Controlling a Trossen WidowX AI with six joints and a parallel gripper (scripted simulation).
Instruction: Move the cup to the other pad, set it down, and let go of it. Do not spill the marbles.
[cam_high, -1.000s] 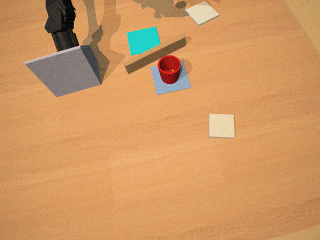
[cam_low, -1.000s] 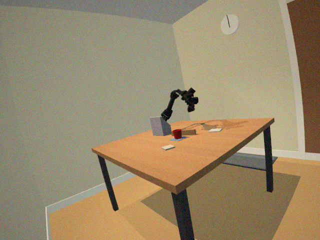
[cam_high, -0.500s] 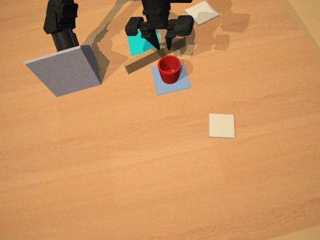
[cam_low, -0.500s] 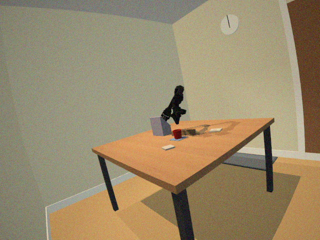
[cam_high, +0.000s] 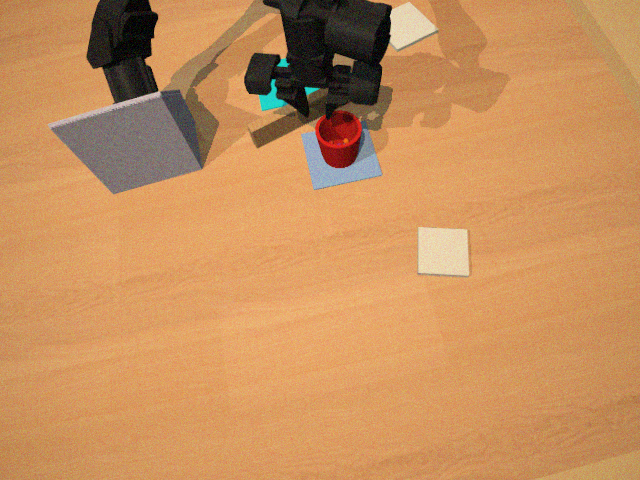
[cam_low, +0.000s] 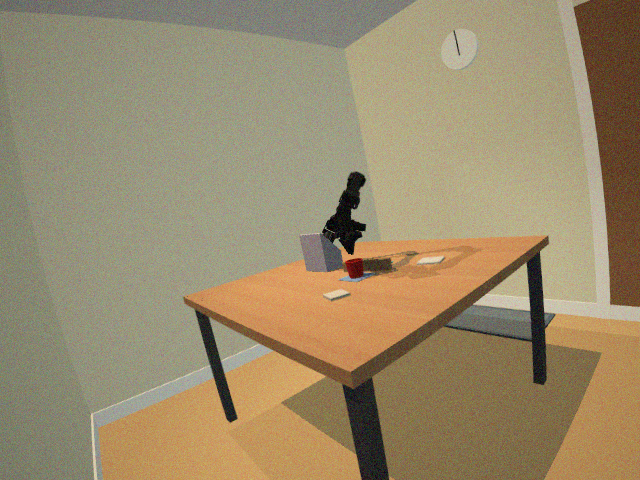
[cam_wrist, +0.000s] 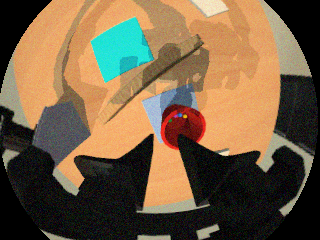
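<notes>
Right now my gripper tip is 3 cm short of the red cup, 2 cm to the left of it and 6 cm above it. The rest, counted from my gripper tip: low wooden bar 1 cm ahead, 8 cm to the left, 8 cm below; then orange marble 4 cm ahead, 1 cm to the right, 8 cm below; then light blue pad 3 cm ahead, 2 cm to the right, 10 cm below.
</notes>
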